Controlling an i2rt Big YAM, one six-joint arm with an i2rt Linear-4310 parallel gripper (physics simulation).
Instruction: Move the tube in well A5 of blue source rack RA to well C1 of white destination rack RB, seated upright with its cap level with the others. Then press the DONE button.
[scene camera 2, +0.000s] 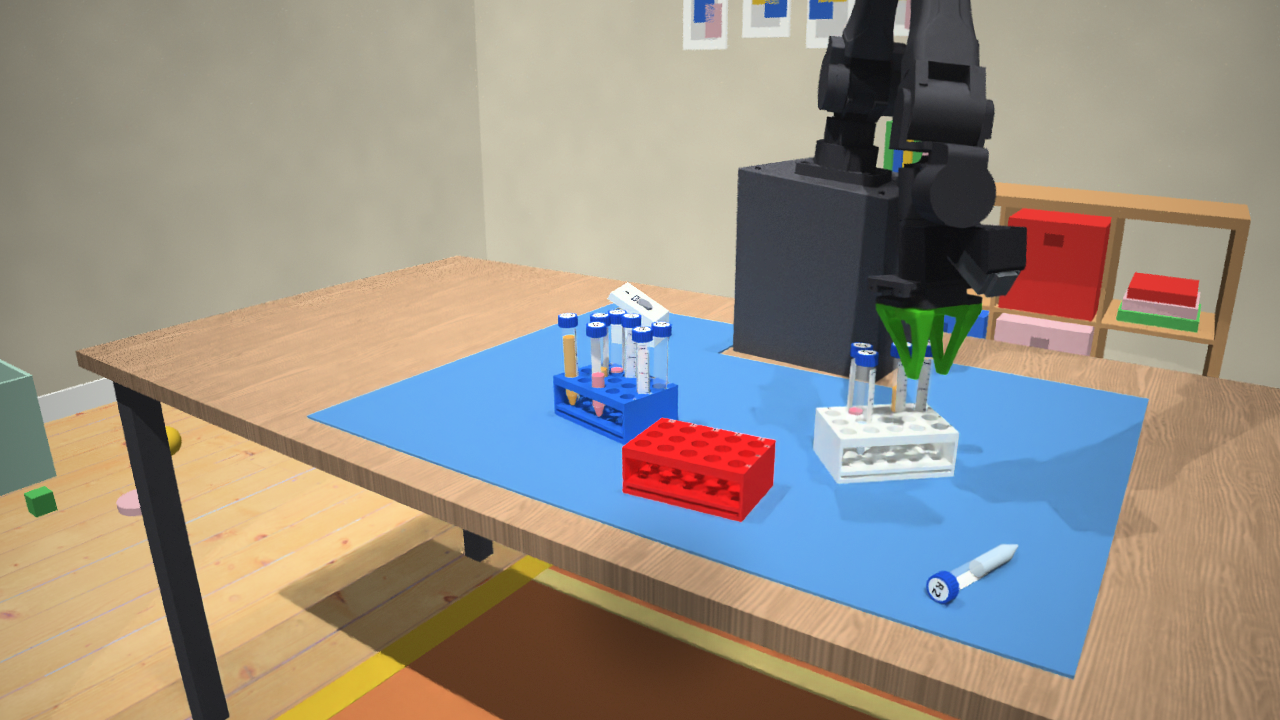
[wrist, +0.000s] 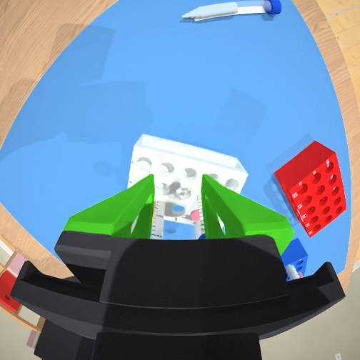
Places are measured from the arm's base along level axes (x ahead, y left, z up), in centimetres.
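Pixels of known places: gripper, fingertip midpoint: (scene camera 2: 927, 376); arm's base at its link origin: (scene camera 2: 842, 177).
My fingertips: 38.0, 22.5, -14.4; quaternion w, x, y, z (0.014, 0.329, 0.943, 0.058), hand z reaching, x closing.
Note:
For each thing: its top centre in the pictures, then the offset to it from my fingertips, as dx, dy, dz. "*": a spot on its surface instead. Level surfaces: height alone.
- tube with a blue cap marked R2, top centre: (scene camera 2: 982, 551) +15.0, +9.4, -9.2
- white rack at a spot on its surface: (scene camera 2: 830, 445) * +2.2, -8.7, -8.6
- blue rack at its top centre: (scene camera 2: 614, 380) +1.7, -35.8, -6.5
- white DONE button box at its top centre: (scene camera 2: 638, 288) -27.9, -50.6, -3.5
- red rack at a spot on its surface: (scene camera 2: 756, 488) * +13.0, -12.2, -9.7
- blue mat at its surface level: dz -11.5
A tube with a blue cap marked R2 (scene camera 2: 971, 570) (wrist: 232, 9) lies on its side on the blue mat, near the mat's front right, apart from the racks. My gripper (scene camera 2: 927, 372) (wrist: 177, 181) is partly open and empty, pointing down above the white rack (scene camera 2: 830, 445) (wrist: 185, 149). Several capped tubes stand upright in the white rack's back part, partly hidden behind the green fingers; their wells cannot be told. The blue rack (scene camera 2: 651, 413) (wrist: 296, 250) holds several upright tubes. The white DONE button box (scene camera 2: 637, 304) stands behind it.
A red rack (scene camera 2: 756, 488) (wrist: 310, 157) with no tubes stands on the blue mat (scene camera 2: 447, 420) (wrist: 190, 65), between the blue and white racks and nearer the front. The dark robot pedestal (scene camera 2: 796, 268) rises behind the racks.

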